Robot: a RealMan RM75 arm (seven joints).
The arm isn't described. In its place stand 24 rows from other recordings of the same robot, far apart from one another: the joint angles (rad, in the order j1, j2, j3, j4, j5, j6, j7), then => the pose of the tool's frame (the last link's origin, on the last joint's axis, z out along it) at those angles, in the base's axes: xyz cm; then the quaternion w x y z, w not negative.
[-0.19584, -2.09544, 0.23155, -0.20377, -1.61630, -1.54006, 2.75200] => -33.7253 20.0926 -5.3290 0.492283 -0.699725 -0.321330 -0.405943
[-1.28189, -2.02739, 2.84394, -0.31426, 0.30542, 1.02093, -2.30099] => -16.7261 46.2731 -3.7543 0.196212 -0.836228 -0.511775 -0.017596
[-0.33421, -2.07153, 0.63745, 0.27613, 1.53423, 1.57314, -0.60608] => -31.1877 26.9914 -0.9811 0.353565 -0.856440 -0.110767 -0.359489
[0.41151, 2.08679, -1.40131, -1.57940, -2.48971, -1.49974, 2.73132] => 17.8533 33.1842 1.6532 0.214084 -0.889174 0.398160 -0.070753
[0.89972, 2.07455, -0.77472, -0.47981, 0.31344, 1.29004, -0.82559] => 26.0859 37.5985 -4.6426 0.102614 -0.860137 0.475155 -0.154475
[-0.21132, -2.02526, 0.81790, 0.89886, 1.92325, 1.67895, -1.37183] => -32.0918 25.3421 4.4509 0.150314 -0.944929 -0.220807 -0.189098
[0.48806, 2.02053, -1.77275, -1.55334, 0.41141, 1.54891, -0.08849] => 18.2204 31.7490 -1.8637 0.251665 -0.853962 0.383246 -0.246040
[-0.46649, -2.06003, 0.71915, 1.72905, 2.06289, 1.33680, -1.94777] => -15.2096 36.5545 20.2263 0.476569 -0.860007 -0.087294 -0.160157
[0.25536, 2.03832, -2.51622, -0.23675, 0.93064, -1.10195, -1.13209] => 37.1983 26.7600 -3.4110 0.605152 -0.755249 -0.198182 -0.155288
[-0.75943, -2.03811, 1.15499, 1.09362, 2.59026, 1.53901, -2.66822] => -18.9709 39.1499 1.8576 0.177328 -0.863956 -0.454346 0.125316
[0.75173, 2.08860, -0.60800, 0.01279, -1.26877, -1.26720, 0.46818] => 21.9289 38.1836 -4.9991 0.391650 -0.827829 0.125825 0.381414
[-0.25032, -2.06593, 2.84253, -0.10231, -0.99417, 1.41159, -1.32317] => -38.3027 23.1715 -0.8895 0.345518 -0.591998 -0.557767 -0.468029
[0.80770, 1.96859, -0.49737, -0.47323, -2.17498, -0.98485, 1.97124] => 26.4047 45.0889 4.3793 0.307379 -0.790016 0.482054 0.221396
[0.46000, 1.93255, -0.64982, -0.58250, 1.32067, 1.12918, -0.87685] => 34.8682 36.7527 8.3191 0.269875 -0.632310 0.644206 0.335186
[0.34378, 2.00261, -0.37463, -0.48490, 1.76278, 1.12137, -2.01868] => 39.3178 32.4496 12.0840 0.565694 -0.660998 0.351898 0.345311
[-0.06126, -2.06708, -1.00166, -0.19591, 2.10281, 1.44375, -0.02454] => -41.8496 18.9610 5.5164 0.797759 -0.498595 -0.252693 -0.226121
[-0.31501, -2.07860, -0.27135, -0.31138, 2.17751, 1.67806, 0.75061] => -25.2698 24.0237 -4.9945 0.619977 -0.707154 0.224976 -0.254849
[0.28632, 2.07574, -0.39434, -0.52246, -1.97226, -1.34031, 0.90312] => 38.1541 26.6057 1.7794 0.369509 -0.879833 0.239796 0.178480
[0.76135, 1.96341, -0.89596, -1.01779, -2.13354, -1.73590, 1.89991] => 15.8621 38.2947 6.2317 0.053056 -0.981104 0.166313 0.083426
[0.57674, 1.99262, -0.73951, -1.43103, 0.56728, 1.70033, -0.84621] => 23.9033 36.2012 14.5212 0.293020 -0.871005 0.391637 -0.045928
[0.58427, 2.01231, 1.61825, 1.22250, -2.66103, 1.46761, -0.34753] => 22.5935 35.4340 -0.5287 0.214904 -0.851920 0.413380 -0.239094
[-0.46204, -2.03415, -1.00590, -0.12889, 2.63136, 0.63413, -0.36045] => -39.1991 32.9332 -3.8082 0.533980 -0.739999 -0.392849 -0.113735
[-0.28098, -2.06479, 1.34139, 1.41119, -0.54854, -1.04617, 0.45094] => -26.6828 35.7578 4.4738 0.389135 -0.811476 -0.434692 0.033511
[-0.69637, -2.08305, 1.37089, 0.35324, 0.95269, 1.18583, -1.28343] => -17.4233 38.3240 -5.7852 0.156048 -0.856318 -0.274433 -0.408724
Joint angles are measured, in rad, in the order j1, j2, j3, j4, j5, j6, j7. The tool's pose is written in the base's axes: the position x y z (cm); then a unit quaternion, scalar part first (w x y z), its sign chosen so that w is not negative. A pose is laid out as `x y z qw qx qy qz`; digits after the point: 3 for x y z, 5 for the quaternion.
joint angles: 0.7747 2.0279 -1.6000 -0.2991 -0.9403 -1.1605 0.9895
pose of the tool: 17.336 37.961 -7.484 0.15221 -0.93818 0.09627 0.29560
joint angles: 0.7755 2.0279 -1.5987 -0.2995 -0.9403 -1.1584 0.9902
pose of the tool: 17.312 38.017 -7.468 0.15318 -0.93800 0.09660 0.29556
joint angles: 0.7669 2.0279 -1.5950 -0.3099 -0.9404 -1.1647 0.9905
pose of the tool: 17.294 37.917 -7.341 0.15325 -0.93658 0.09572 0.30029
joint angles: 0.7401 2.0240 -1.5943 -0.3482 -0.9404 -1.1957 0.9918
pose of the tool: 17.101 37.464 -6.868 0.14703 -0.93357 0.08611 0.31529
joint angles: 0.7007 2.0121 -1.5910 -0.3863 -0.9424 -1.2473 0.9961
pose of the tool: 17.401 36.714 -6.009 0.13799 -0.92972 0.07853 0.33229
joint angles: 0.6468 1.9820 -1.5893 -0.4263 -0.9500 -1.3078 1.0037
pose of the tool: 18.573 35.809 -4.515 0.13118 -0.92782 0.07220 0.34166
